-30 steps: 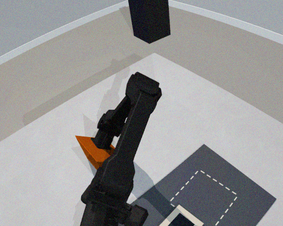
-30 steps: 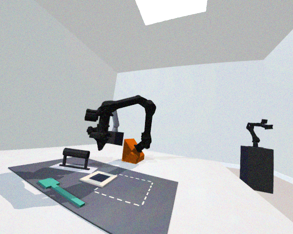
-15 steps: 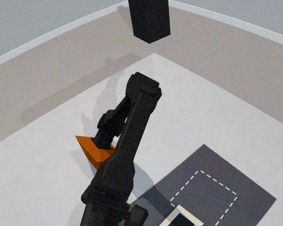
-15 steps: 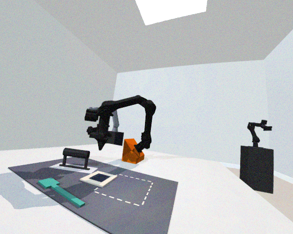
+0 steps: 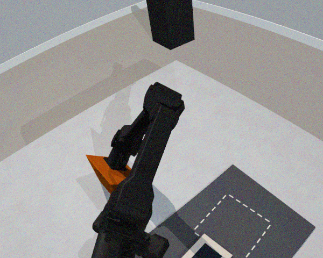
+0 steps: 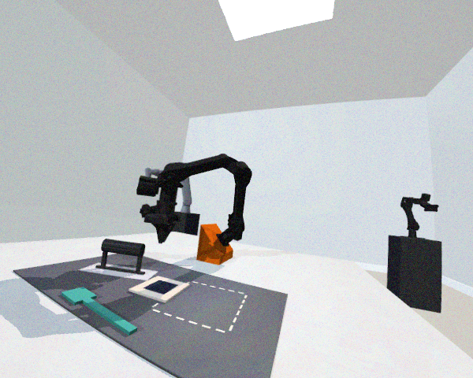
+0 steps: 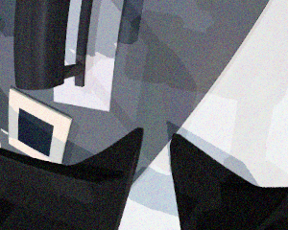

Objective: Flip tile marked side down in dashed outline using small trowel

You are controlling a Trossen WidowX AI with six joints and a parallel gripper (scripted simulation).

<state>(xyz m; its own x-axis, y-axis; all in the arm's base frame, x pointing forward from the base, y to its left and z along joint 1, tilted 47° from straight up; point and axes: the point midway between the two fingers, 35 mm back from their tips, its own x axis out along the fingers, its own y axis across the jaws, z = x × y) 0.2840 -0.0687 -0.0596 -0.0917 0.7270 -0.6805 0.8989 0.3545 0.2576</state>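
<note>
Right now the grey trowel is 12 cm ahead of my gripper tip, 5 cm to the right of it and 4 cm below it. Also, from my gripper tip: teal trowel: 26 cm ahead, 10 cm to the left, 8 cm below; cream tile: 14 cm to the left, 12 cm ahead, 8 cm below; dark mat: 12 cm ahead, 11 cm to the left, 10 cm below.
</note>
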